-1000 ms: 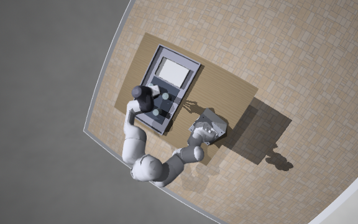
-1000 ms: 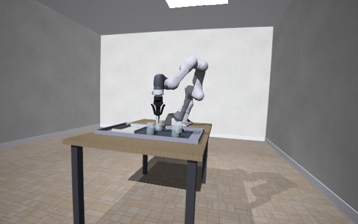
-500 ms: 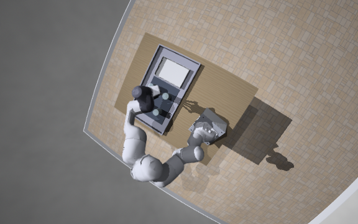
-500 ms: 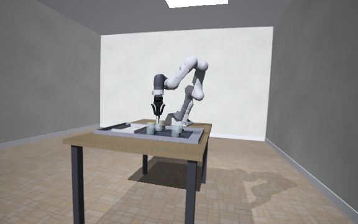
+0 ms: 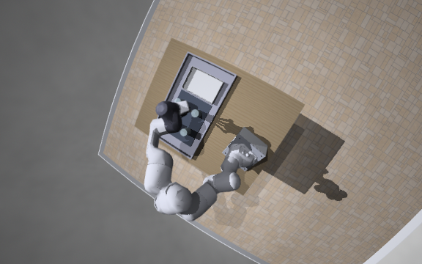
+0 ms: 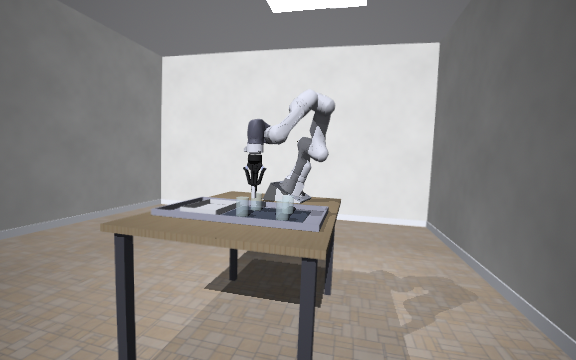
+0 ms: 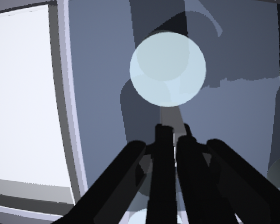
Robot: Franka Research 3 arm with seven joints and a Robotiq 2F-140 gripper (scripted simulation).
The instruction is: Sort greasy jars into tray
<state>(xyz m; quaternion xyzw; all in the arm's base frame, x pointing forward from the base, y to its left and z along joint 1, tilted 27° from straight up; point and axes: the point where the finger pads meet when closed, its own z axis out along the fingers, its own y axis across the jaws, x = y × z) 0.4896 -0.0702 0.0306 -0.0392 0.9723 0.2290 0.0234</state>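
The dark drying mat is 30 mm ahead of my hand, 90 mm to the left of it and 110 mm below it. From my hand the other things lie so: white tray: 50 mm ahead, 220 mm to the right, 100 mm below.
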